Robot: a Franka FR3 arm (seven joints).
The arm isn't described. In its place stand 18 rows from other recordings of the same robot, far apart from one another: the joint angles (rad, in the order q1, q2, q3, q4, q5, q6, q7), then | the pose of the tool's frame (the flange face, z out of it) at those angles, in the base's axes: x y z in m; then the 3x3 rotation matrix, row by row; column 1 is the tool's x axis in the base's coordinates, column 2 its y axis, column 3 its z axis.
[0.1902 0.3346 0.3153 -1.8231 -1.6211 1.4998 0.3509] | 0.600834 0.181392 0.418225; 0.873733 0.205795 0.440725; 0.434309 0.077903 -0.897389; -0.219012 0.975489 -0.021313
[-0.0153 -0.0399 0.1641 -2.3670 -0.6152 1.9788 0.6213] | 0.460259 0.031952 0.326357; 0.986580 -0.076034 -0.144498; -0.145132 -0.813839 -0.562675; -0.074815 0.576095 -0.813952
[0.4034 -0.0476 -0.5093 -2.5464 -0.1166 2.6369 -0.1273] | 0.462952 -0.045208 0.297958; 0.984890 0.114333 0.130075; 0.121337 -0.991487 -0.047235; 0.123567 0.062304 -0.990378
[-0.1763 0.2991 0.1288 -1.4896 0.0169 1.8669 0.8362] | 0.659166 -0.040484 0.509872; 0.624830 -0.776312 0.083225; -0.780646 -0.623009 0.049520; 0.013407 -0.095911 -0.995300
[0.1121 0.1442 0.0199 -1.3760 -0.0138 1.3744 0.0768] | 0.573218 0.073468 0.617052; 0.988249 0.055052 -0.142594; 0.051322 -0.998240 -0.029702; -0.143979 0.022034 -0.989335
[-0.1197 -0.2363 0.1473 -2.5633 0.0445 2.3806 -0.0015] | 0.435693 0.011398 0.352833; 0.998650 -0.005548 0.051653; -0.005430 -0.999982 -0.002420; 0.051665 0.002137 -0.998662
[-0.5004 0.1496 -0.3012 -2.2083 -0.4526 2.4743 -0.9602] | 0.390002 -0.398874 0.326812; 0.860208 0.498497 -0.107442; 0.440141 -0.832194 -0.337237; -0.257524 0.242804 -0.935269
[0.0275 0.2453 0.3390 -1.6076 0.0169 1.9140 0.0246] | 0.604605 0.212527 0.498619; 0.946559 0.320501 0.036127; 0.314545 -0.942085 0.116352; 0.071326 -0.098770 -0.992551
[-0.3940 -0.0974 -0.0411 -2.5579 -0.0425 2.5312 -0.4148] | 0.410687 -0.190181 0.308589; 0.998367 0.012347 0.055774; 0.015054 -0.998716 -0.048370; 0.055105 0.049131 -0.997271
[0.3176 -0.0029 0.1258 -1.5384 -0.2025 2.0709 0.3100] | 0.539770 0.244995 0.699153; 0.826930 0.169632 0.536108; 0.163818 -0.984731 0.058898; 0.537913 0.039120 -0.842092
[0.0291 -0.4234 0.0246 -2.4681 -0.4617 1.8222 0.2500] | 0.392153 -0.015185 0.437310; 0.988435 0.004575 -0.151574; -0.064696 -0.891291 -0.448793; -0.137150 0.453409 -0.880688
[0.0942 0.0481 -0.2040 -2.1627 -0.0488 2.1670 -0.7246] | 0.534697 -0.060367 0.371356; 0.798701 0.599857 -0.047427; 0.598203 -0.800070 -0.045171; -0.065042 0.007707 -0.997853
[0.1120 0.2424 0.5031 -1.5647 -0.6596 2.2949 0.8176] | 0.576282 0.345522 0.577830; 0.762548 0.046578 0.645253; 0.068524 -0.997609 -0.008968; 0.643292 0.051054 -0.763917
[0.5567 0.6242 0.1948 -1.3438 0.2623 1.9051 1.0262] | 0.533219 0.483216 0.367090; 0.874866 -0.406783 -0.262938; -0.349375 -0.905959 0.239114; -0.335479 -0.117329 -0.934713
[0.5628 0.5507 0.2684 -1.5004 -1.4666 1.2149 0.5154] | 0.555444 0.360513 0.413287; 0.909192 0.029456 0.415334; 0.416354 -0.053844 -0.907607; -0.004371 0.998115 -0.061219
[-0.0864 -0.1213 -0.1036 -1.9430 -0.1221 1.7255 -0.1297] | 0.501988 -0.110044 0.526459; 0.993117 -0.029002 -0.113479; -0.039144 -0.995334 -0.088194; -0.110391 0.092029 -0.989618
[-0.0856 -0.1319 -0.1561 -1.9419 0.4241 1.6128 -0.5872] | 0.495396 -0.081898 0.533024; 0.961222 0.266982 -0.069094; 0.268244 -0.846983 0.458982; 0.064019 -0.459717 -0.885755
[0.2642 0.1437 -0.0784 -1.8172 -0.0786 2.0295 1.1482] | 0.598556 0.109950 0.463954; 0.594401 -0.799775 0.083947; -0.797409 -0.599691 -0.067150; 0.104047 -0.027026 -0.994205
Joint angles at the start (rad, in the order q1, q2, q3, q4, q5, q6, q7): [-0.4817, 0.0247, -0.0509, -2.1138, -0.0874, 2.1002, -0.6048]
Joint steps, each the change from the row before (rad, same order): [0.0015, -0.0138, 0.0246, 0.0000, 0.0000, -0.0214, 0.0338]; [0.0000, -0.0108, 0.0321, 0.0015, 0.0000, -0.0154, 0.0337]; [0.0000, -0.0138, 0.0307, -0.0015, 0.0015, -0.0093, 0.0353]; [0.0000, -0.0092, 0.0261, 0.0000, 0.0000, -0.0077, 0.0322]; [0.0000, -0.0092, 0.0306, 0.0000, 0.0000, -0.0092, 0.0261]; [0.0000, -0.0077, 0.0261, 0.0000, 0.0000, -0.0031, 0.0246]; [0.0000, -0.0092, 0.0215, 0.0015, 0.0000, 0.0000, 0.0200]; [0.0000, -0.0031, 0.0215, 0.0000, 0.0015, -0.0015, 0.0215]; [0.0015, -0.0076, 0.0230, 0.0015, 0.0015, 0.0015, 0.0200]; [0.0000, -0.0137, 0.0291, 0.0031, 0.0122, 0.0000, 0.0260]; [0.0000, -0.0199, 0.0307, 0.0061, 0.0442, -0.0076, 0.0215]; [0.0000, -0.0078, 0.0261, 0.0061, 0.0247, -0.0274, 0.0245]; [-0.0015, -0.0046, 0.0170, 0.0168, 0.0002, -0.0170, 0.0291]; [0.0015, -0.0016, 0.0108, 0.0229, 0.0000, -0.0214, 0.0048]
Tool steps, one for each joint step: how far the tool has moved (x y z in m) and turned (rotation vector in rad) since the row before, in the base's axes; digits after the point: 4 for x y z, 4 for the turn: [0.0041, 0.0136, 0.0057, 0.0013, 0.0050, -0.0092]; [0.0063, 0.0160, 0.0052, -0.0015, 0.0013, -0.0026]; [0.0052, 0.0158, 0.0059, -0.0036, -0.0046, -0.0059]; [0.0044, 0.0133, 0.0043, -0.0041, -0.0025, -0.0066]; [0.0048, 0.0157, 0.0041, -0.0036, -0.0006, 0.0039]; [0.0042, 0.0133, 0.0038, -0.0050, -0.0050, 0.0013]; [0.0035, 0.0110, 0.0055, -0.0068, -0.0104, 0.0016]; [0.0034, 0.0111, 0.0014, -0.0019, -0.0028, -0.0008]; [0.0038, 0.0128, 0.0047, -0.0052, -0.0109, 0.0040]; [0.0038, 0.0161, 0.0083, 0.0007, -0.0193, -0.0024]; [0.0030, 0.0193, 0.0119, 0.0270, -0.0265, -0.0106]; [0.0008, 0.0158, 0.0040, 0.0205, 0.0089, -0.0098]; [0.0024, 0.0083, 0.0085, -0.0036, -0.0040, -0.0138]; [0.0028, 0.0065, 0.0096, -0.0020, -0.0025, 0.0075]
